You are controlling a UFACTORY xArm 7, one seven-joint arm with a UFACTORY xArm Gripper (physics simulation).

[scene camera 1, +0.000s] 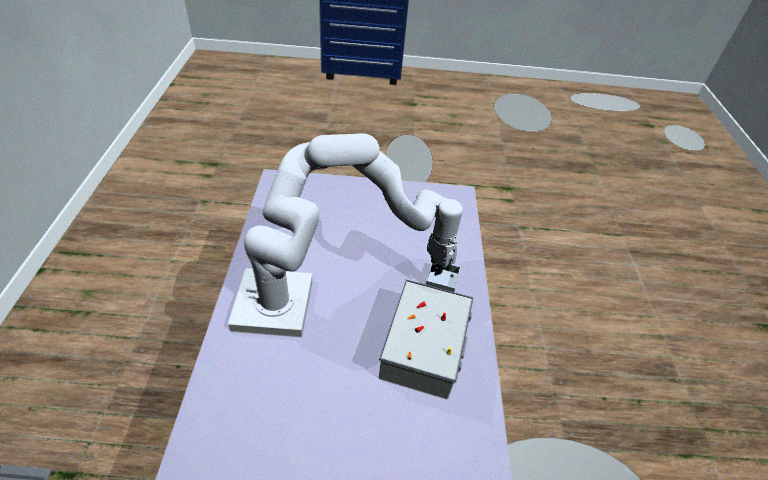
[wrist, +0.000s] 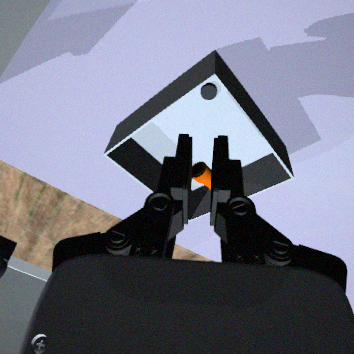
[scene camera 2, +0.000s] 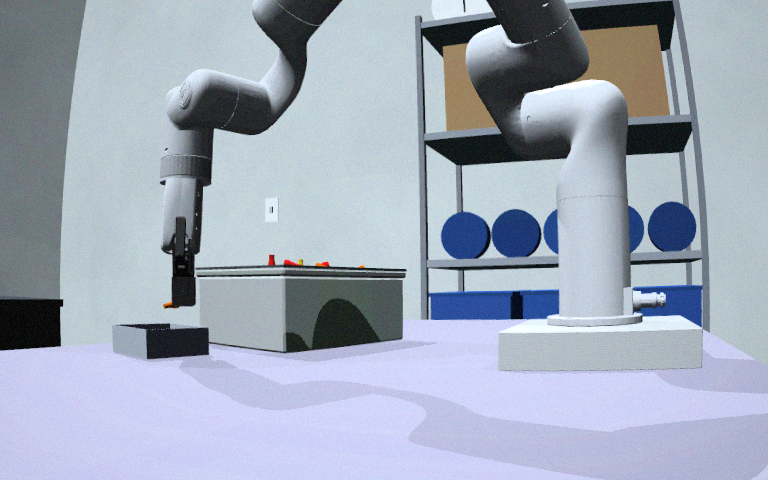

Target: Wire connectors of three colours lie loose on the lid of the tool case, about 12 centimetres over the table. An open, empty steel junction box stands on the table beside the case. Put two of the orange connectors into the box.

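Pixels of known places: gripper, fingertip midpoint: [scene camera 1: 436, 272] [wrist: 202, 153] [scene camera 2: 184, 306]; arm's base, origin of the base link: [scene camera 1: 274, 300] [scene camera 2: 595, 322].
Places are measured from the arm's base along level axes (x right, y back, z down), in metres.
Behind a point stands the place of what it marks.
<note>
My gripper [scene camera 1: 444, 271] @[x -0.180, y -0.515, z -0.024 m] [scene camera 2: 182, 304] @[x -0.180, y -0.515, z -0.024 m] [wrist: 202, 153] @[x -0.180, y -0.515, z -0.024 m] is shut on an orange connector [scene camera 2: 168, 305] @[x -0.201, y -0.526, z -0.025 m] [wrist: 204, 176] @[x -0.189, y -0.522, z -0.031 m], which pokes out from between the fingers. The fingers point down a little above the open steel junction box [scene camera 1: 441, 279] @[x -0.205, y -0.543, z 0.041 m] [scene camera 2: 177, 342] @[x -0.214, y -0.496, z 0.023 m] [wrist: 165, 102] @[x -0.155, y -0.524, z 0.013 m]. The wrist view shows bare box floor with a dark round hole; the fingers hide part of it. On the lid of the tool case [scene camera 1: 416, 378] @[x 0.227, y -0.467, z -0.028 m] [scene camera 2: 243, 311] @[x -0.064, y -0.503, z -0.014 m] lie two more orange connectors, one [scene camera 1: 411, 316] @[x 0.060, y -0.437, z -0.089 m] near the left edge and one [scene camera 1: 409, 356] @[x 0.196, y -0.439, z -0.090 m] near the front.
Also on the lid are three red connectors [scene camera 1: 421, 305] @[x 0.015, y -0.465, z -0.089 m] [scene camera 1: 443, 316] @[x 0.051, y -0.531, z -0.096 m] [scene camera 1: 419, 328] @[x 0.102, y -0.462, z -0.094 m] and a yellow one [scene camera 1: 449, 350] @[x 0.167, y -0.549, z -0.099 m]. The case stands right beside the box and is taller than it. The arm's base block [scene camera 1: 266, 325] @[x 0.096, y 0.001, z 0.000 m] [scene camera 2: 600, 350] @[x -0.125, y 0.018, z 0.021 m] stands across the table.
</note>
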